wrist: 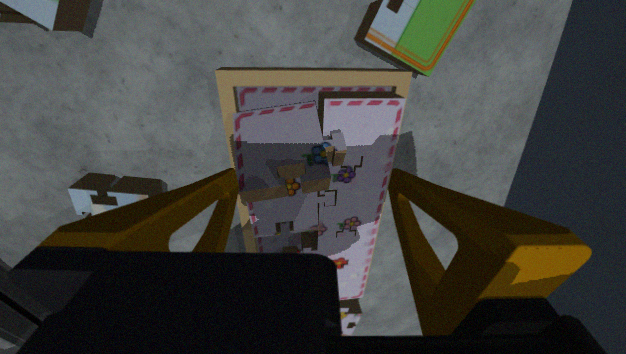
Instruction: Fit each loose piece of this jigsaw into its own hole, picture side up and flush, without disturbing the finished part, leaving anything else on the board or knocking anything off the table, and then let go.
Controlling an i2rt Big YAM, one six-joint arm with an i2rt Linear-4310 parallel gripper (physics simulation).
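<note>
My gripper (pixel 313 178) is open and empty, its fingertips standing wide on either side of the tan-rimmed jigsaw board (pixel 320 78). At the board's upper left, a white piece (pixel 280 125) with a red dashed border and blue and orange flowers lies slightly turned and raised, with its tan lower edge showing. The board's printed floor shows above it. The white right-hand part (pixel 362 120), with purple, pink and red flowers, stands beside it with a dark upper side showing. Lower down at the left, more white jigsaw (pixel 270 218) shows dark notches. The gripper body hides the board's lower left.
A green and pale blue piece (pixel 430 35) lies beyond the board's upper right corner. A pale blue piece (pixel 80 200) lies left, partly behind the left finger. Another piece (pixel 42 14) is at the top left. The grey table (pixel 165 90) ends at the right.
</note>
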